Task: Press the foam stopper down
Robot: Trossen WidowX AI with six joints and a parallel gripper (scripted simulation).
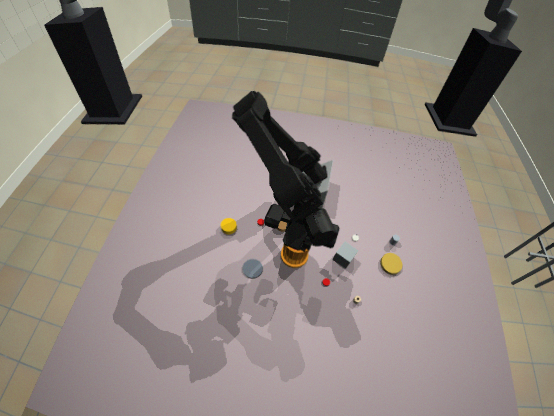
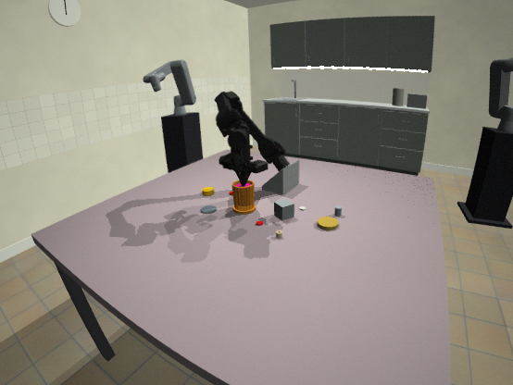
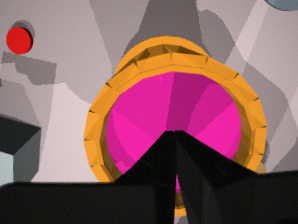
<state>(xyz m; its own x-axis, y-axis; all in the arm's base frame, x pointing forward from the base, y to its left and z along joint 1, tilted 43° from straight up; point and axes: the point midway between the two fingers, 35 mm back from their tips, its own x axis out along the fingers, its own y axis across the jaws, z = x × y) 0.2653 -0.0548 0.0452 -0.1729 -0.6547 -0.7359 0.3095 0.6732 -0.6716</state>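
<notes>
Now: hand 5 cm above the magenta foam stopper. Round my hand: grey disc (12 cm to the right, 12 cm below, 5 cm ahead); then red button (12 cm below, 10 cm to the left, 8 cm ahead); then brown disc (12 cm below, 10 cm behind, 4 cm to the right).
</notes>
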